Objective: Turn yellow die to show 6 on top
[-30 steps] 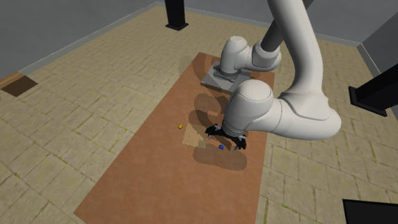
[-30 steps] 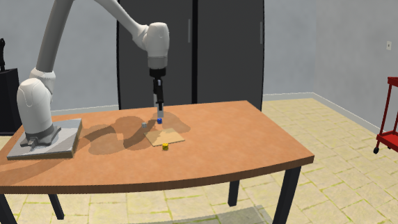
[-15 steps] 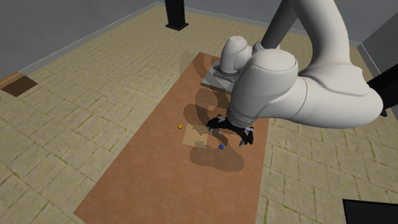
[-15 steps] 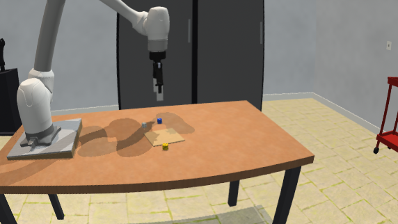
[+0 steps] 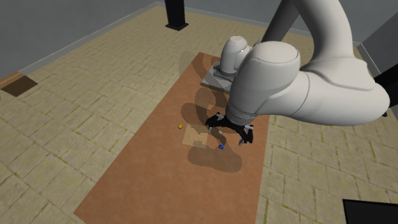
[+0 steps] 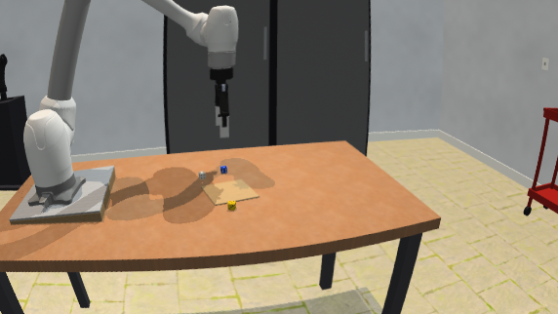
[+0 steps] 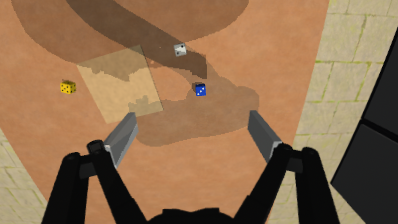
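The yellow die lies 20 mm ahead of my hand, 260 mm to the right of it and 150 mm below it. Round my hand: tan mat (20 mm ahead, 150 mm to the right, 160 mm below); then blue die (10 mm to the left, 150 mm below); then white die (70 mm behind, 30 mm to the right, 150 mm below).
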